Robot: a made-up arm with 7 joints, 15 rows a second.
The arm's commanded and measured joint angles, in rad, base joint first. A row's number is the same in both.
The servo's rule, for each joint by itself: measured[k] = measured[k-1] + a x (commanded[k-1-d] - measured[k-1]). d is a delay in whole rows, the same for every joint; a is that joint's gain. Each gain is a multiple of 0.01, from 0.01 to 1. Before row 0 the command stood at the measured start. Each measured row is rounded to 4 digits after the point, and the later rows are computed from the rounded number. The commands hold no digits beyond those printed.
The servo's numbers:
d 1
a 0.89 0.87 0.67 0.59 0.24 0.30 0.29
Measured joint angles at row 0:
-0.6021 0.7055 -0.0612 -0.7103 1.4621 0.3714 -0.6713
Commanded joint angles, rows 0 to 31:
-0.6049 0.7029 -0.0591 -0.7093 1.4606 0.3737 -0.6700
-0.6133 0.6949 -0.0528 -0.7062 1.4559 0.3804 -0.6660
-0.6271 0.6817 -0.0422 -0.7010 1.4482 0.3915 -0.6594
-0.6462 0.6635 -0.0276 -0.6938 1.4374 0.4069 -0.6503
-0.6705 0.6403 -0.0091 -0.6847 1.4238 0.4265 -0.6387
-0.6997 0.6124 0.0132 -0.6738 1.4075 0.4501 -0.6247
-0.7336 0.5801 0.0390 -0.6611 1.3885 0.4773 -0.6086
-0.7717 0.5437 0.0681 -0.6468 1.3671 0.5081 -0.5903
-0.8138 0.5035 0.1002 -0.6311 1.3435 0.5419 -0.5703
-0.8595 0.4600 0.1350 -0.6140 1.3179 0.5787 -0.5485
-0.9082 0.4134 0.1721 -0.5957 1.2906 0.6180 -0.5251
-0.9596 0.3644 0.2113 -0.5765 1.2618 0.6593 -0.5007
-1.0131 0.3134 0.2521 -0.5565 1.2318 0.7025 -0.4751
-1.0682 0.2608 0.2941 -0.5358 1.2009 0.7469 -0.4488
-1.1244 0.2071 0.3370 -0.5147 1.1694 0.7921 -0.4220
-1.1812 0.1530 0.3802 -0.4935 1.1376 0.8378 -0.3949
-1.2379 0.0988 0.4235 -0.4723 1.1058 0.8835 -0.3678
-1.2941 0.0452 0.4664 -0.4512 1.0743 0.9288 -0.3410
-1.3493 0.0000 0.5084 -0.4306 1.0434 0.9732 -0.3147
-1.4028 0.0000 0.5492 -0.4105 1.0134 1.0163 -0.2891
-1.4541 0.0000 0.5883 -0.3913 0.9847 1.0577 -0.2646
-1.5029 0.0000 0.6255 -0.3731 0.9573 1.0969 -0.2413
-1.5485 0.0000 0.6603 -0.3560 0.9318 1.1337 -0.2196
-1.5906 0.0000 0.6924 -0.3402 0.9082 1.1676 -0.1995
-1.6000 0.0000 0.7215 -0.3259 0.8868 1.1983 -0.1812
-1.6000 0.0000 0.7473 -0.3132 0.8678 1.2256 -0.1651
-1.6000 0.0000 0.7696 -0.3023 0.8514 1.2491 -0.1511
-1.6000 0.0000 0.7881 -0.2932 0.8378 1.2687 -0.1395
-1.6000 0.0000 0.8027 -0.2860 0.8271 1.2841 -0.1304
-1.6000 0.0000 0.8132 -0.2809 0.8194 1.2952 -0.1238
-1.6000 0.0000 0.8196 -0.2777 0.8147 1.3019 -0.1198
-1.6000 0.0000 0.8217 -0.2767 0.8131 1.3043 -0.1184
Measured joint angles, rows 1 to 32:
-0.6021 0.7055 -0.0612 -0.7103 1.4621 0.3714 -0.6713
-0.6046 0.7032 -0.0598 -0.7097 1.4617 0.3721 -0.6709
-0.6123 0.6960 -0.0551 -0.7076 1.4603 0.3746 -0.6695
-0.6255 0.6836 -0.0465 -0.7037 1.4574 0.3797 -0.6666
-0.6439 0.6661 -0.0338 -0.6979 1.4526 0.3879 -0.6619
-0.6676 0.6437 -0.0173 -0.6901 1.4457 0.3995 -0.6552
-0.6962 0.6165 0.0031 -0.6805 1.4365 0.4147 -0.6464
-0.7295 0.5848 0.0272 -0.6691 1.4250 0.4335 -0.6354
-0.7671 0.5490 0.0546 -0.6559 1.4111 0.4559 -0.6223
-0.8087 0.5094 0.0852 -0.6413 1.3949 0.4817 -0.6072
-0.8539 0.4664 0.1186 -0.6252 1.3764 0.5108 -0.5902
-0.9022 0.4203 0.1544 -0.6078 1.3558 0.5430 -0.5713
-0.9533 0.3717 0.1925 -0.5893 1.3332 0.5779 -0.5508
-1.0065 0.3210 0.2324 -0.5699 1.3089 0.6153 -0.5288
-1.0614 0.2686 0.2737 -0.5498 1.2830 0.6548 -0.5056
-1.1175 0.2151 0.3161 -0.5291 1.2557 0.6960 -0.4814
-1.1742 0.1611 0.3590 -0.5081 1.2274 0.7385 -0.4563
-1.2309 0.1069 0.4022 -0.4870 1.1982 0.7820 -0.4306
-1.2871 0.0532 0.4452 -0.4659 1.1685 0.8260 -0.4046
-1.3425 0.0069 0.4875 -0.4451 1.1385 0.8702 -0.3785
-1.3962 0.0009 0.5288 -0.4247 1.1085 0.9140 -0.3526
-1.4477 0.0001 0.5687 -0.4050 1.0788 0.9571 -0.3271
-1.4968 0.0000 0.6068 -0.3862 1.0496 0.9990 -0.3022
-1.5428 0.0000 0.6426 -0.3684 1.0213 1.0394 -0.2782
-1.5853 0.0000 0.6760 -0.3518 0.9942 1.0779 -0.2554
-1.5984 0.0000 0.7065 -0.3365 0.9684 1.1140 -0.2339
-1.5998 0.0000 0.7338 -0.3228 0.9443 1.1475 -0.2139
-1.6000 0.0000 0.7578 -0.3107 0.9220 1.1780 -0.1957
-1.6000 0.0000 0.7781 -0.3004 0.9018 1.2052 -0.1794
-1.6000 0.0000 0.7946 -0.2919 0.8839 1.2289 -0.1652
-1.6000 0.0000 0.8071 -0.2854 0.8684 1.2488 -0.1532
-1.6000 0.0000 0.8155 -0.2809 0.8555 1.2647 -0.1435

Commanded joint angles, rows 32 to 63:
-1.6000 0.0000 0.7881 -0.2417 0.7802 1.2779 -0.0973
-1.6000 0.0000 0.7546 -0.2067 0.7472 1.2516 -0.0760
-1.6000 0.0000 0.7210 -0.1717 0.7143 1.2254 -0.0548
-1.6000 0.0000 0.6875 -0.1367 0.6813 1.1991 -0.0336
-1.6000 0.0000 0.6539 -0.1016 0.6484 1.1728 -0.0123
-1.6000 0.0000 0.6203 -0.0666 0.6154 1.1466 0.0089
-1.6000 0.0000 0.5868 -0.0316 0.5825 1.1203 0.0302
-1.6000 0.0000 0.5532 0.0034 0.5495 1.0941 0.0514
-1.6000 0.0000 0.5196 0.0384 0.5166 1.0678 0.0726
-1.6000 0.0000 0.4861 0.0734 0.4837 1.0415 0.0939
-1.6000 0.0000 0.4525 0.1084 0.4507 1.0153 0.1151
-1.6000 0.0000 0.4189 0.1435 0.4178 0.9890 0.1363
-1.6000 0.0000 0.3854 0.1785 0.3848 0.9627 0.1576
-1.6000 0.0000 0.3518 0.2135 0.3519 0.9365 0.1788
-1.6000 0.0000 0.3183 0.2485 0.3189 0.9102 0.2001
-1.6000 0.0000 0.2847 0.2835 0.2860 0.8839 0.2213
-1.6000 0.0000 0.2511 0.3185 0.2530 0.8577 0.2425
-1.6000 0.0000 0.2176 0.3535 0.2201 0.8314 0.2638
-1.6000 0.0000 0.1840 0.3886 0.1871 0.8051 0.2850
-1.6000 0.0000 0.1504 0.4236 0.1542 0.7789 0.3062
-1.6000 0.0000 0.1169 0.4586 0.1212 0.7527 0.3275
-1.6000 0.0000 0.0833 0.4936 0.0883 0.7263 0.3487
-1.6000 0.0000 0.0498 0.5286 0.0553 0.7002 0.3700
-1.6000 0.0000 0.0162 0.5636 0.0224 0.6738 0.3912
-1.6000 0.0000 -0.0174 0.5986 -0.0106 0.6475 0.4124
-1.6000 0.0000 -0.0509 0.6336 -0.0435 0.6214 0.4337
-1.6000 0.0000 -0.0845 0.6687 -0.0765 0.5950 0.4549
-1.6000 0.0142 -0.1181 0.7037 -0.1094 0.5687 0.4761
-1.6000 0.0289 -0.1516 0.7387 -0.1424 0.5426 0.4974
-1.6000 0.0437 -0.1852 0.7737 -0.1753 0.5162 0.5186
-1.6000 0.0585 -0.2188 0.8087 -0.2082 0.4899 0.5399
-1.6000 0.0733 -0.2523 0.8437 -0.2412 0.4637 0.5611
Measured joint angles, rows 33 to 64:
-1.6000 0.0000 0.8197 -0.2784 0.8453 1.2766 -0.1362
-1.6000 0.0000 0.7985 -0.2567 0.8297 1.2770 -0.1249
-1.6000 0.0000 0.7691 -0.2272 0.8099 1.2694 -0.1107
-1.6000 0.0000 0.7369 -0.1945 0.7870 1.2562 -0.0945
-1.6000 0.0000 0.7038 -0.1604 0.7616 1.2391 -0.0768
-1.6000 0.0000 0.6704 -0.1257 0.7344 1.2192 -0.0581
-1.6000 0.0000 0.6368 -0.0908 0.7058 1.1974 -0.0387
-1.6000 0.0000 0.6033 -0.0559 0.6762 1.1743 -0.0187
-1.6000 0.0000 0.5697 -0.0209 0.6458 1.1502 0.0016
-1.6000 0.0000 0.5361 0.0141 0.6148 1.1255 0.0222
-1.6000 0.0000 0.5026 0.0491 0.5833 1.1003 0.0430
-1.6000 0.0000 0.4690 0.0841 0.5515 1.0748 0.0639
-1.6000 0.0000 0.4354 0.1191 0.5194 1.0491 0.0849
-1.6000 0.0000 0.4019 0.1541 0.4871 1.0232 0.1060
-1.6000 0.0000 0.3683 0.1891 0.4547 0.9972 0.1271
-1.6000 0.0000 0.3348 0.2241 0.4221 0.9711 0.1483
-1.6000 0.0000 0.3012 0.2591 0.3894 0.9449 0.1695
-1.6000 0.0000 0.2676 0.2941 0.3567 0.9187 0.1907
-1.6000 0.0000 0.2341 0.3291 0.3239 0.8925 0.2119
-1.6000 0.0000 0.2005 0.3642 0.2911 0.8663 0.2331
-1.6000 0.0000 0.1669 0.3992 0.2582 0.8401 0.2543
-1.6000 0.0000 0.1334 0.4342 0.2253 0.8139 0.2755
-1.6000 0.0000 0.0998 0.4692 0.1924 0.7876 0.2967
-1.6000 0.0000 0.0663 0.5042 0.1595 0.7614 0.3180
-1.6000 0.0000 0.0327 0.5392 0.1266 0.7351 0.3392
-1.6000 0.0000 -0.0009 0.5742 0.0937 0.7088 0.3604
-1.6000 0.0000 -0.0344 0.6092 0.0608 0.6826 0.3817
-1.6000 0.0000 -0.0680 0.6443 0.0278 0.6563 0.4029
-1.6000 0.0124 -0.1016 0.6793 -0.0051 0.6300 0.4241
-1.6000 0.0268 -0.1351 0.7143 -0.0381 0.6038 0.4454
-1.6000 0.0415 -0.1687 0.7493 -0.0710 0.5775 0.4666
-1.6000 0.0563 -0.2023 0.7843 -0.1039 0.5512 0.4879

